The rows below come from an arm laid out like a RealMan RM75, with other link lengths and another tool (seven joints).
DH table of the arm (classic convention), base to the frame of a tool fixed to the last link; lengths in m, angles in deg. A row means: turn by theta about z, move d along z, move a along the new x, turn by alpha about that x. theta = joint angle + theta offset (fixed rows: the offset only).
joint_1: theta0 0  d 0.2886  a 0  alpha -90
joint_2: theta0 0  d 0  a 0  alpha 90
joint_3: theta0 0  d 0.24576  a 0  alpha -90
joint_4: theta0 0  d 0  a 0  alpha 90
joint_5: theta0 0  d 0.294  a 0  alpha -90
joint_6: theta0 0  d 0  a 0  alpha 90
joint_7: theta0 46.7  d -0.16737  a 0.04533  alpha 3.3
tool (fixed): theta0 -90  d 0.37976  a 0  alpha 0
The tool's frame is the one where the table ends.
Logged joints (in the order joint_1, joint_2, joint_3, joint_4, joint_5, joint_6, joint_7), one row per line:
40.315, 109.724, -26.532, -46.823, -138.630, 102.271, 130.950
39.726, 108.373, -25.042, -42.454, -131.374, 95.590, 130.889
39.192, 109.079, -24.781, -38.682, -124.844, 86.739, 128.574
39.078, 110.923, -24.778, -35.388, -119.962, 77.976, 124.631
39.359, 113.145, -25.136, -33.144, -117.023, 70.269, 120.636
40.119, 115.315, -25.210, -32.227, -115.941, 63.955, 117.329
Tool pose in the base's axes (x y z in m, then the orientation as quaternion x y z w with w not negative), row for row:
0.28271, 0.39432, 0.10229, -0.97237, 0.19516, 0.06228, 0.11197
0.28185, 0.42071, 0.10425, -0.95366, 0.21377, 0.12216, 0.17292
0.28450, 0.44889, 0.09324, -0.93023, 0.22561, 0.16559, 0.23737
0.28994, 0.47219, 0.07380, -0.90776, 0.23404, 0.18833, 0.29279
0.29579, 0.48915, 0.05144, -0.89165, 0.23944, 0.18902, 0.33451
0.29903, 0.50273, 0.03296, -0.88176, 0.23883, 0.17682, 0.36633
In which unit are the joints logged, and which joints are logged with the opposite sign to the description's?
The joints are logged in degrees. Opposite sign: joint_6.
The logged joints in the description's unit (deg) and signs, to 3 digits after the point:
40.315, 109.724, -26.532, -46.823, -138.630, -102.271, 130.950
39.726, 108.373, -25.042, -42.454, -131.374, -95.590, 130.889
39.192, 109.079, -24.781, -38.682, -124.844, -86.739, 128.574
39.078, 110.923, -24.778, -35.388, -119.962, -77.976, 124.631
39.359, 113.145, -25.136, -33.144, -117.023, -70.269, 120.636
40.119, 115.315, -25.210, -32.227, -115.941, -63.955, 117.329

